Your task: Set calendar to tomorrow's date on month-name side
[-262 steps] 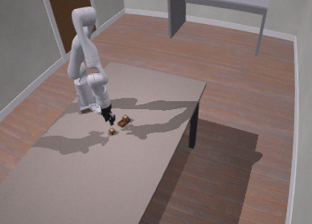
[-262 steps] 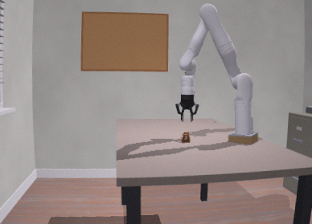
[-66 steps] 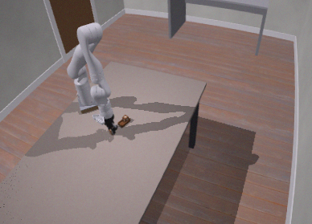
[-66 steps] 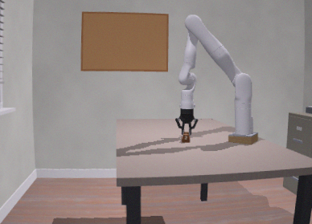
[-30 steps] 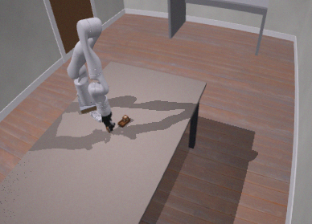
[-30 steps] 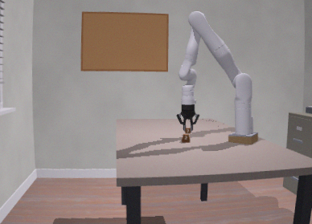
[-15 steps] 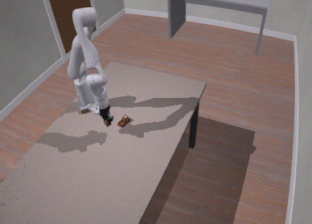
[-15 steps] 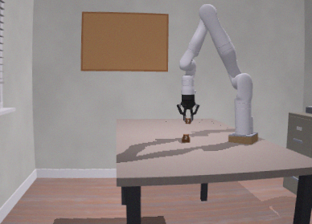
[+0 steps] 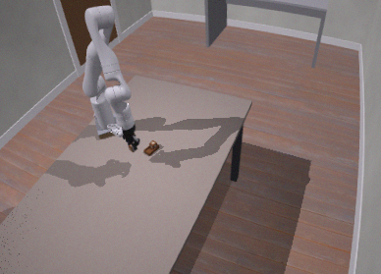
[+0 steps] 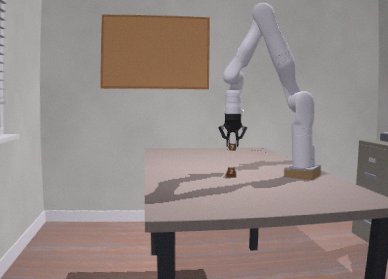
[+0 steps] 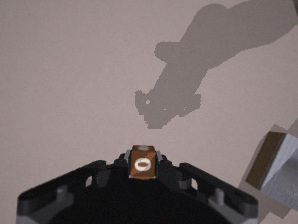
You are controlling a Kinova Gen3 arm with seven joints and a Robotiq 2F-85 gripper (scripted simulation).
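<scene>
Right now my hand is 11 cm to the right of the digit cube, 10 cm above it and 6 cm short of it. Also, from my hand: brown number cube (1 cm below); then brown calendar tray (12 cm below, 10 cm to the left, 5 cm ahead).
</scene>
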